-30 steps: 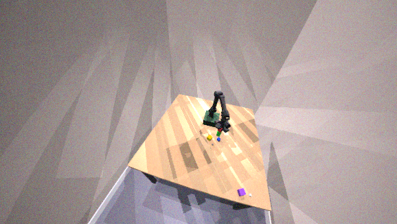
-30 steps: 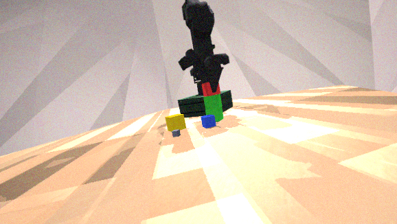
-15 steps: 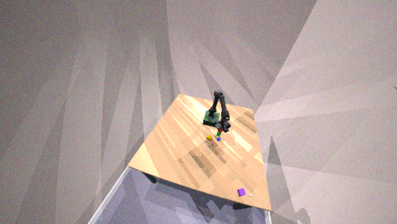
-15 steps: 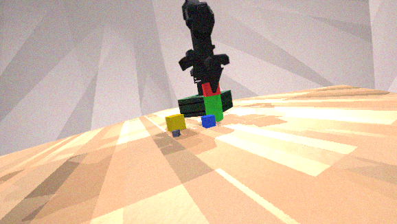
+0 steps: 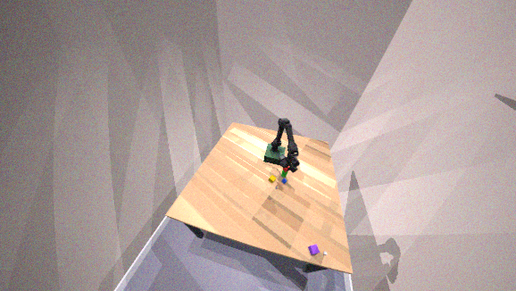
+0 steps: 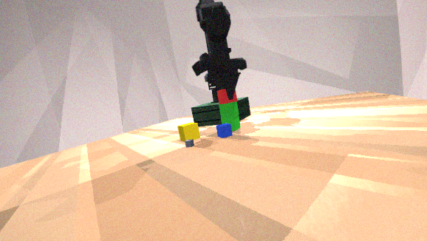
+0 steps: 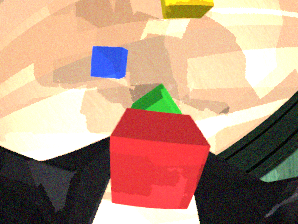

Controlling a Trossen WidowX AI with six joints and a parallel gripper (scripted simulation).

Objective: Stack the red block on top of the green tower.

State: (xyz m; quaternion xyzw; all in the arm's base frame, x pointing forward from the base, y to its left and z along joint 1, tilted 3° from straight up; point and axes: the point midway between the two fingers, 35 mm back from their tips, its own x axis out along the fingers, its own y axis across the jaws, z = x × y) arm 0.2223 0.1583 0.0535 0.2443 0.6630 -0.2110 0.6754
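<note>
Right now my gripper tip is 10 mm below the red block. Also, from my gripper tip: blue block: 70 mm ahead, 10 mm to the left, 80 mm below; tiny grey cube: 160 mm ahead, 40 mm to the right, 80 mm below; yellow block: 100 mm ahead, 90 mm to the right, 70 mm below.
</note>
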